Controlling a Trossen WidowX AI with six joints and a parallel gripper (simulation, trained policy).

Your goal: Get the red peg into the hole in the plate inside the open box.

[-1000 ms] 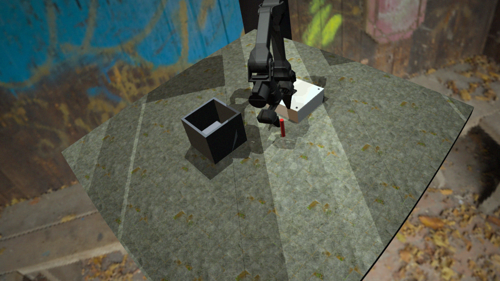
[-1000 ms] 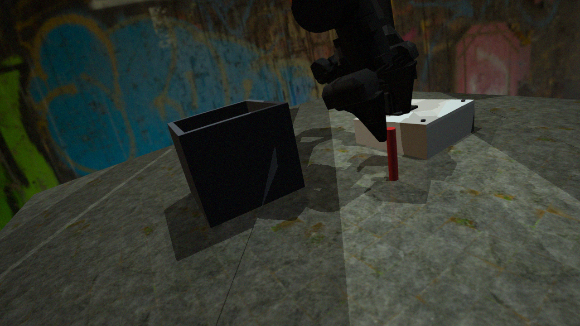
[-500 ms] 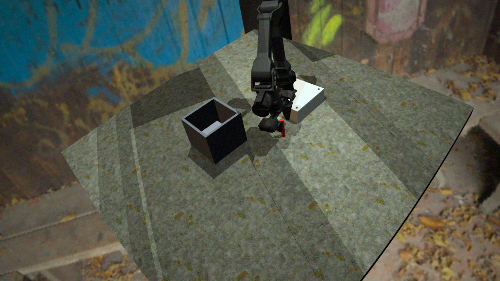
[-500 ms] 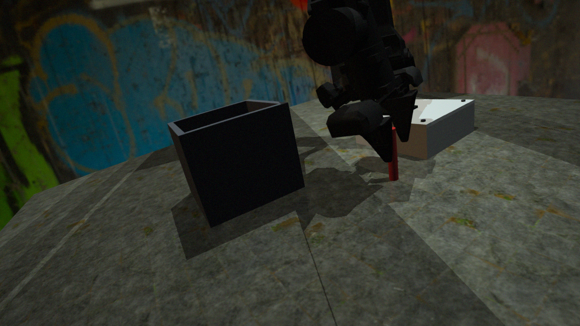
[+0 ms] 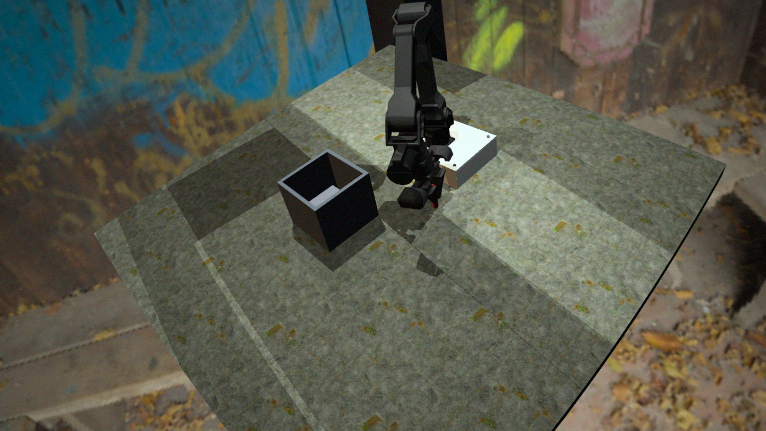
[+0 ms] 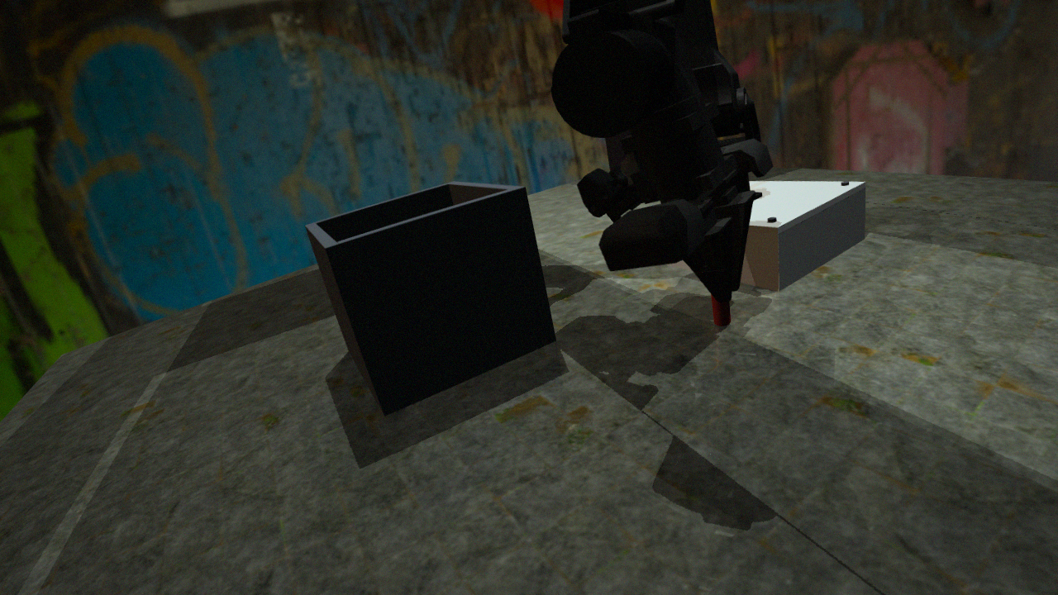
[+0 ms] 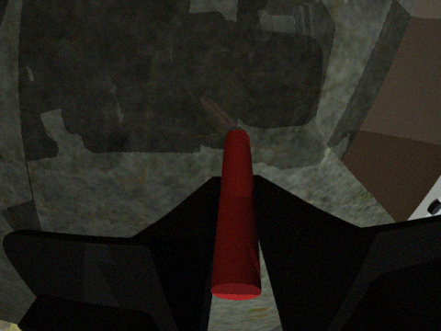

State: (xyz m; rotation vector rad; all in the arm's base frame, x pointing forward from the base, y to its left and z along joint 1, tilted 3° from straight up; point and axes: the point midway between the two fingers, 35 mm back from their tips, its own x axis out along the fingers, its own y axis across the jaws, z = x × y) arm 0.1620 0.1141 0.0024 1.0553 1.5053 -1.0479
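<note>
Right now the grey plate is 190 mm to the right of my gripper tip, 180 mm ahead of it and 20 mm above it. From my gripper tip the other things lie so: red peg: 10 mm to the right, 10 mm above.
</note>
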